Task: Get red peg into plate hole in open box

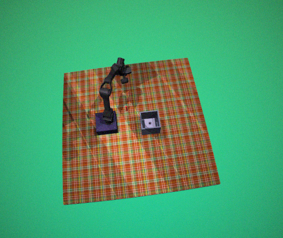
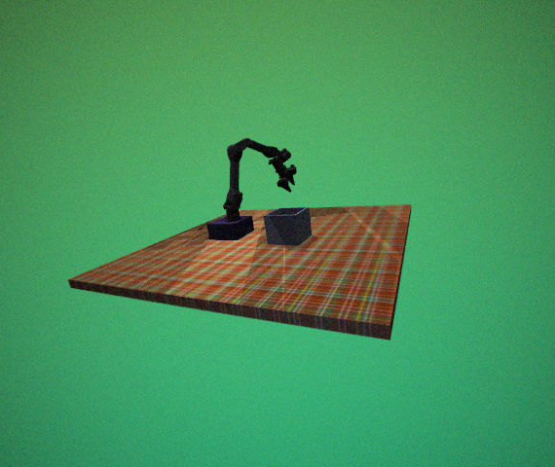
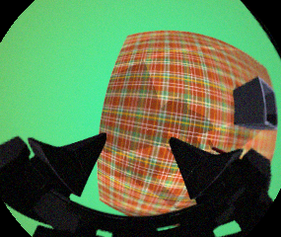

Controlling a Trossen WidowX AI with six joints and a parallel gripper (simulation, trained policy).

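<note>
Now: the small red peg 27 cm to the right of my gripper tip and 14 cm below it. The rest, counted from my gripper tip: pale plate: 42 cm to the right, 21 cm ahead, 13 cm below.
</note>
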